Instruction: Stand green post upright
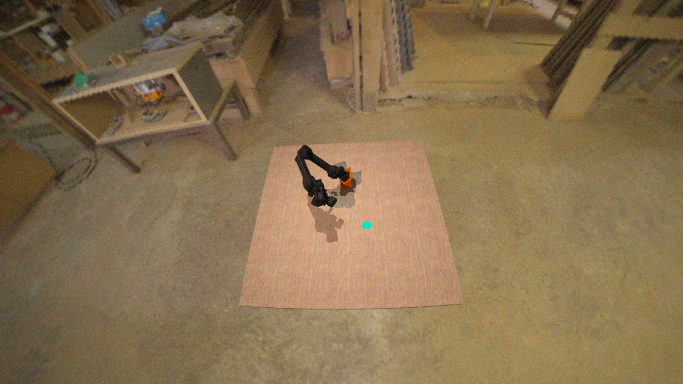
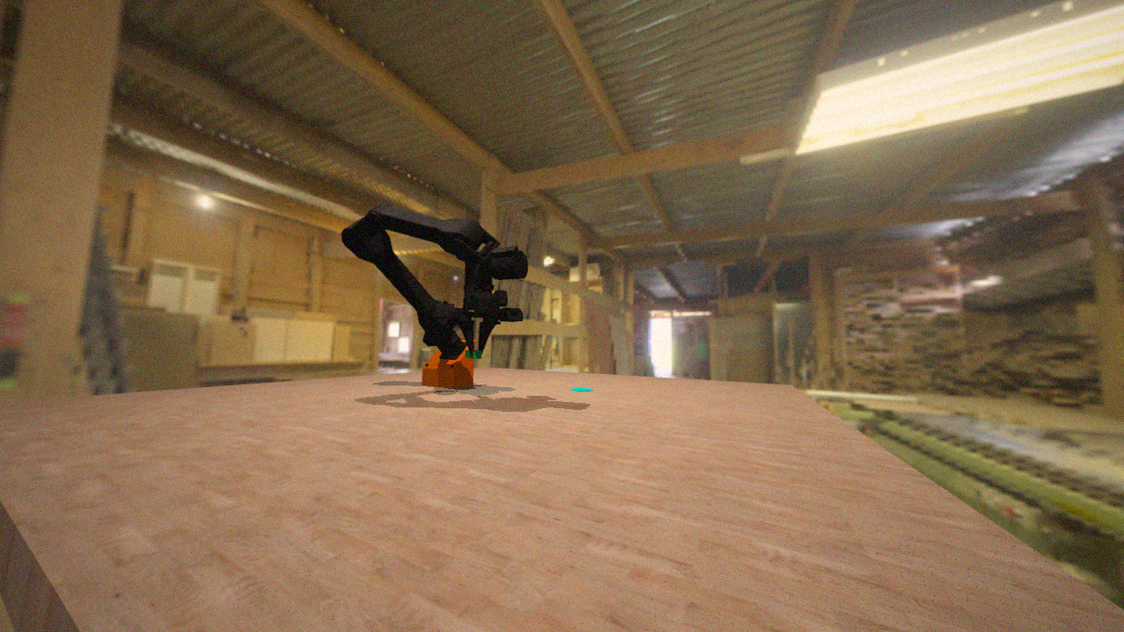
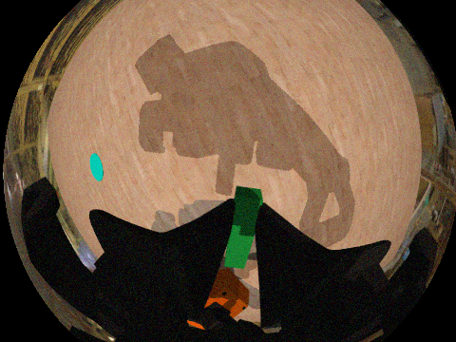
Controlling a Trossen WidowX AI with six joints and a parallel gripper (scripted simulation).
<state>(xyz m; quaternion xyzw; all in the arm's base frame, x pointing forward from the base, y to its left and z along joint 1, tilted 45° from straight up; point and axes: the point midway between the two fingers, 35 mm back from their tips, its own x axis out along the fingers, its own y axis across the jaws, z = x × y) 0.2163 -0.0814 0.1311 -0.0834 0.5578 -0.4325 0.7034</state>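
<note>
My gripper tip is now 28 cm to the right of the cyan circle, 12 cm short of it and 9 cm above it. From my gripper tip the other things lie so: green post 2 cm behind, 1 cm to the left.
</note>
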